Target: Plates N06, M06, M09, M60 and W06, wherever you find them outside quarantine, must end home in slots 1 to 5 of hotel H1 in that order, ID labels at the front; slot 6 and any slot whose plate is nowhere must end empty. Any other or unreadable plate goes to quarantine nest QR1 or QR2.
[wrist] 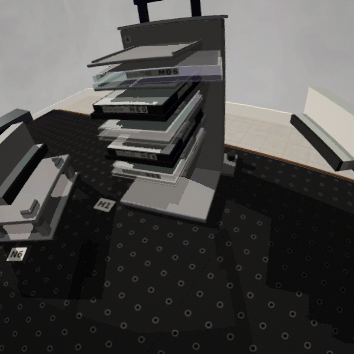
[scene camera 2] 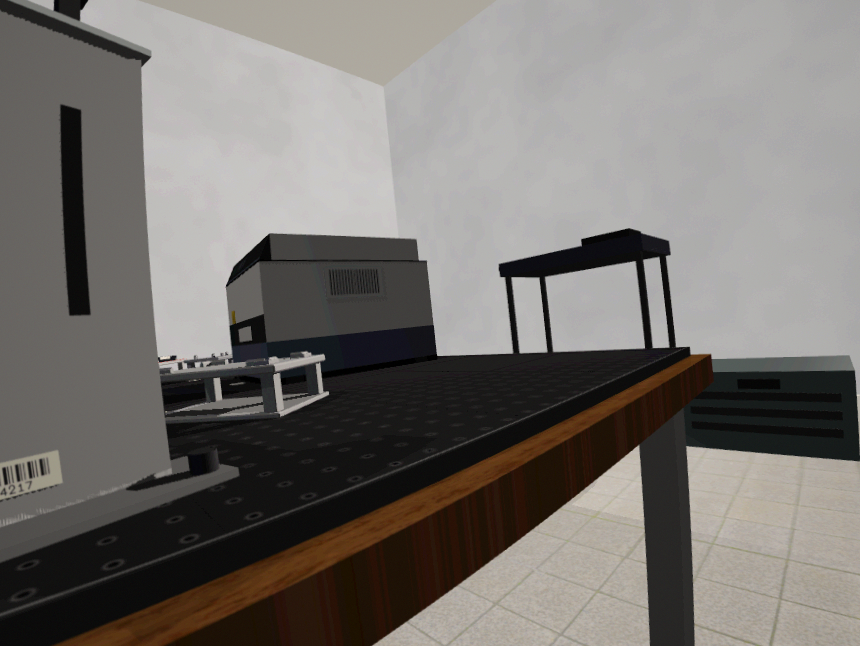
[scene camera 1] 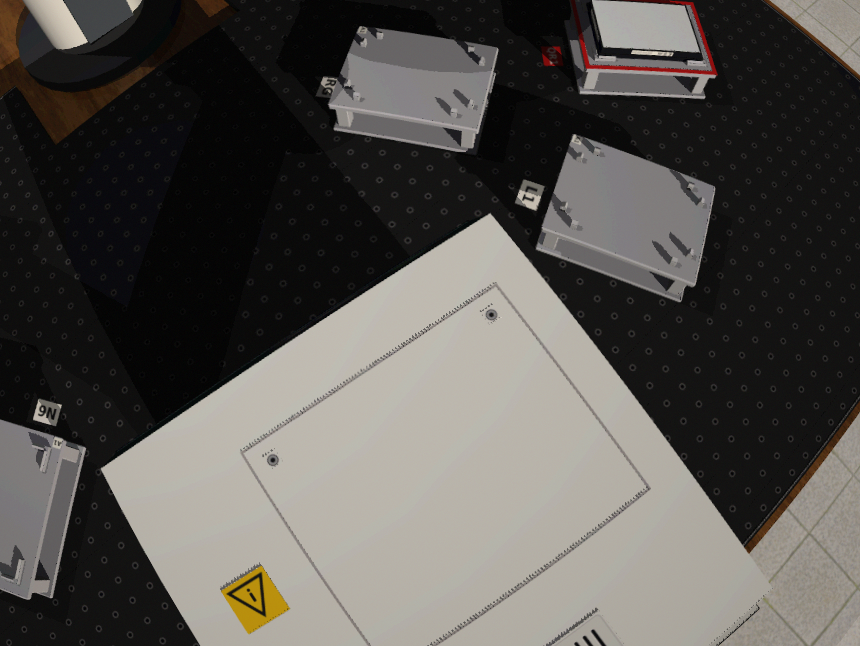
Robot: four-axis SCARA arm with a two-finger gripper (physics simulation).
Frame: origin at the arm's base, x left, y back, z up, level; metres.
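Seen in the pictures: gripper, fingertip midpoint: [wrist: 162,114]; arm's base, link origin: [scene camera 1: 100,23].
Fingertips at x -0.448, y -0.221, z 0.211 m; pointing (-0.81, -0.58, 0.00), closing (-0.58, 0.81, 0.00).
Note:
Pixels of each thing's top centre, then the offset from my fingertips to it. "*": a spot on its surface instead.
- Hotel H1, surface spot: [wrist: 215,120] * dx -0.183, dy -0.055, dz -0.096 m
- clear plate M06, top centre: [wrist: 160,57] dx -0.111, dy -0.084, dz +0.007 m
- black-based plate M60, top centre: [wrist: 150,84] dx -0.106, dy -0.099, dz -0.022 m
- clear plate, top centre: [wrist: 154,105] dx -0.106, dy -0.099, dz -0.048 m
- clear low plate, top centre: [wrist: 160,141] dx -0.106, dy -0.099, dz -0.101 m
- Nest QR1, surface spot: [scene camera 1: 590,79] * dx +0.824, dy -0.344, dz -0.175 m
- Nests RG, top centre: [scene camera 1: 415,68] dx +0.661, dy -0.224, dz -0.139 m
- L1, top centre: [scene camera 1: 636,201] [scene camera 2: 224,351] dx +0.716, dy -0.492, dz -0.139 m
- Nest N6, top centre: [scene camera 2: 235,359] [wrist: 23,182] dx +0.038, dy -0.301, dz -0.143 m
- large white-topped device, top centre: [scene camera 1: 432,547] [scene camera 2: 320,252] dx +0.349, dy -0.601, dz +0.053 m
- boxy instrument, surface spot: [scene camera 2: 347,299] * dx +0.204, dy -0.564, dz -0.064 m
Hotel H1 [wrist: 215,120] stands ahead in the wrist view. Its top shelf [wrist: 145,53] looks empty. Below, from the top, are clear plate M06 [wrist: 167,72], reaching farther right than the others; black-based plate M60 [wrist: 137,108]; a clear plate [wrist: 135,132] with no readable label; a black-based plate [wrist: 137,152] with a blurred label; and a clear low plate [wrist: 150,175], label also blurred. My gripper [wrist: 162,114] is open and empty, its fingers wide apart in front of the hotel. Nest QR1 [scene camera 1: 590,79] holds a black-based plate [scene camera 1: 646,27], label too small to read.
Nests RG [scene camera 1: 417,90] and L1 [scene camera 1: 629,208] hold no plate. Nest N6 [scene camera 1: 24,486] [wrist: 55,172] stands left of the hotel, partly behind the left finger. A large white-topped device [scene camera 1: 431,431] fills the front of scene camera 1. A boxy instrument [scene camera 2: 347,299] stands on the bench.

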